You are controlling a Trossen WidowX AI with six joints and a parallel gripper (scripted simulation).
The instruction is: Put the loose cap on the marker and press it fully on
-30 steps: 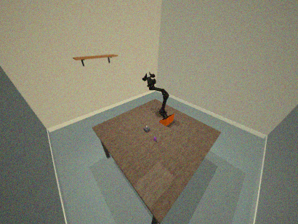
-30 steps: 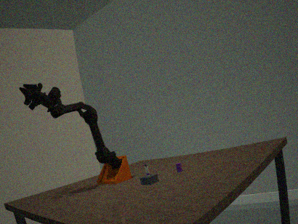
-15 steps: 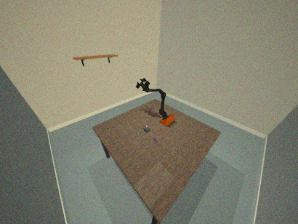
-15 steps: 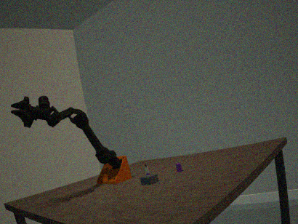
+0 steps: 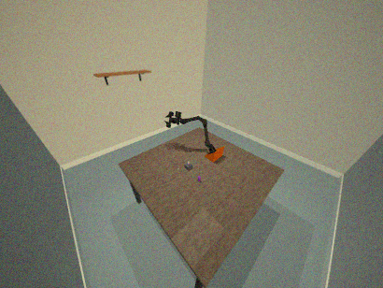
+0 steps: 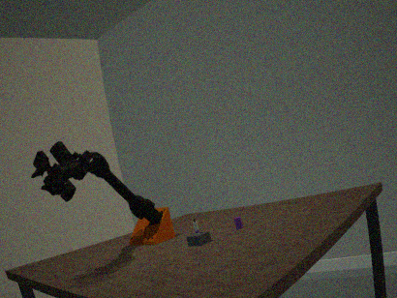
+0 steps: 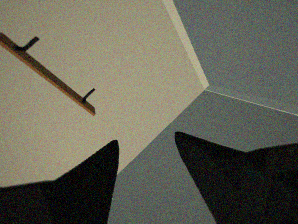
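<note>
Right now my gripper tip is 73 cm to the right of the purple cap, 32 cm above it and 21 cm short of it. The rest, counted from my gripper tip: grey holder block: 54 cm to the left, 33 cm below, 15 cm ahead.
</note>
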